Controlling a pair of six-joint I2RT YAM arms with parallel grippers.
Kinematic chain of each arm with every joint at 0, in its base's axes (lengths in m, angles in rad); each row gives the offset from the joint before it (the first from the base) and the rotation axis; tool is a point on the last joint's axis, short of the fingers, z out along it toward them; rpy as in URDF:
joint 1: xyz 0 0 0.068 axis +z
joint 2: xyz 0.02 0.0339 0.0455 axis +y
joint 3: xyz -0.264 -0.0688 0 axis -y
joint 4: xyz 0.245 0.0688 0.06 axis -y
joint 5: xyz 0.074 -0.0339 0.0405 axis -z
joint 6: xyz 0.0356 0 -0.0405 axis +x
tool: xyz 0 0 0 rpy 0 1.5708 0
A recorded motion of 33 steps. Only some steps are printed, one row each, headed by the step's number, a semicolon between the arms.
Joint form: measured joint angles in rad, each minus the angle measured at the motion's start. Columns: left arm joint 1, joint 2, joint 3, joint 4, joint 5, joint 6; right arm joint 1, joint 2, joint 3, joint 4, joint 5, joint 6.
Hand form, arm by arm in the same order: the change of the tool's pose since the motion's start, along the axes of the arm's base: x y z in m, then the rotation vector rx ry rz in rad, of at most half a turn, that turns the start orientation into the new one. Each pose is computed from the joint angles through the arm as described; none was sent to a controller.
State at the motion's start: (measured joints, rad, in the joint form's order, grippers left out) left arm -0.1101 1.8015 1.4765 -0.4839 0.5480 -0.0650; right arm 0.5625 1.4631 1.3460 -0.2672 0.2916 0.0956
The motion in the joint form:
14: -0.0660 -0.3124 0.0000 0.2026 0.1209 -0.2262; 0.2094 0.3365 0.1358 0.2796 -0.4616 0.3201
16: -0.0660 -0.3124 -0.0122 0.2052 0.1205 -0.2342; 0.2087 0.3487 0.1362 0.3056 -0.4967 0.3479
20: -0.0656 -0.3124 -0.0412 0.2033 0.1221 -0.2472; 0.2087 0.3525 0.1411 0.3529 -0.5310 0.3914
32: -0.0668 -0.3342 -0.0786 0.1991 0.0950 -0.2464; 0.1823 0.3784 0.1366 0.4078 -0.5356 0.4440
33: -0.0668 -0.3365 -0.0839 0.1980 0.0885 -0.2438; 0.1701 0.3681 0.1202 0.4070 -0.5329 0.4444
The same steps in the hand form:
14: -0.0667 -0.0188 0.1304 -0.2749 -0.3479 -0.0702; 0.0129 0.1342 -0.0482 0.4228 0.2093 0.5274
16: -0.0663 -0.0189 0.1265 -0.2782 -0.3331 -0.0653; 0.0145 0.1370 -0.0503 0.4573 0.2247 0.5519
20: -0.0658 -0.0189 0.1163 -0.2820 -0.2937 -0.0571; 0.0152 0.1394 -0.0451 0.5184 0.2198 0.5800
32: -0.0709 -0.0176 0.1098 -0.2659 -0.2794 -0.0327; 0.0279 0.1355 -0.0519 0.5726 0.2229 0.5467
33: -0.0713 -0.0173 0.1085 -0.2606 -0.2782 -0.0279; 0.0295 0.1295 -0.0535 0.5705 0.2245 0.5302

